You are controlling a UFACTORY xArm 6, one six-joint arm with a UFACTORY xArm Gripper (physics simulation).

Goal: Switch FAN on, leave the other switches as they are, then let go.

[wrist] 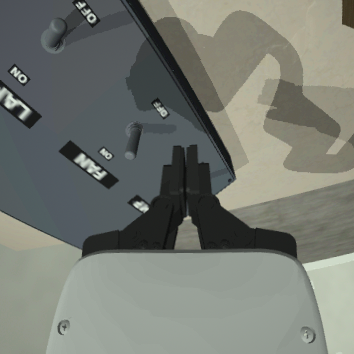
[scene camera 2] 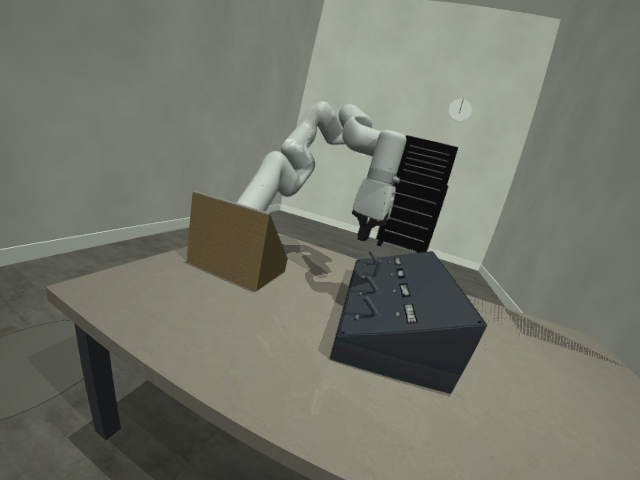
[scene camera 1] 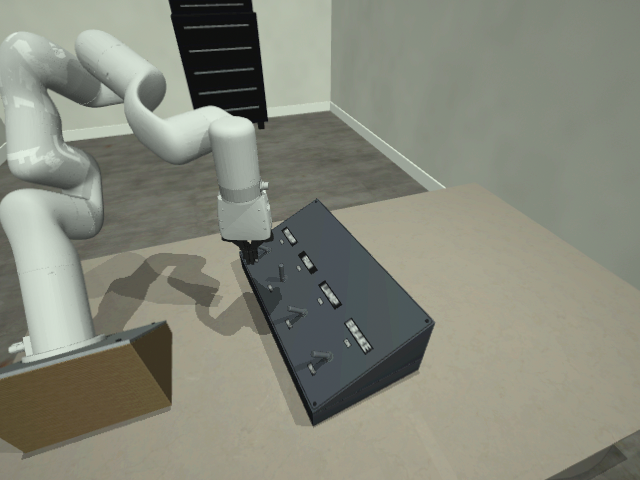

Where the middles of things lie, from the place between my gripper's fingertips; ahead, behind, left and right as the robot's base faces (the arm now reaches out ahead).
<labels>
Now: hand 15 cm short of the dark sloped switch box (scene camera 1: 375, 333), 3 cm to the left of it and 11 cm above it.
</labels>
